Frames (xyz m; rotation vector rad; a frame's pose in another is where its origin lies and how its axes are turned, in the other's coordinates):
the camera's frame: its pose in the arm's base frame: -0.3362 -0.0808 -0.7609 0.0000 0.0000 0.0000
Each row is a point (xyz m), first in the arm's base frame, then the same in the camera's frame.
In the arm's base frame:
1: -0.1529 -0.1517 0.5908
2: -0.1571 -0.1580 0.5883
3: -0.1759 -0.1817 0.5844
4: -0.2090 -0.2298 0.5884
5: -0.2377 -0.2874 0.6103
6: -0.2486 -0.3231 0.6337
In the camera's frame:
1: 0.1833 -0.0709 1.3517
2: 0.1791 -0.0772 1.3492
3: 0.1603 -0.1009 1.3453
4: 0.1272 -0.1490 1.3493
5: 0.0985 -0.2066 1.3712
6: 0.0876 -0.2423 1.3946

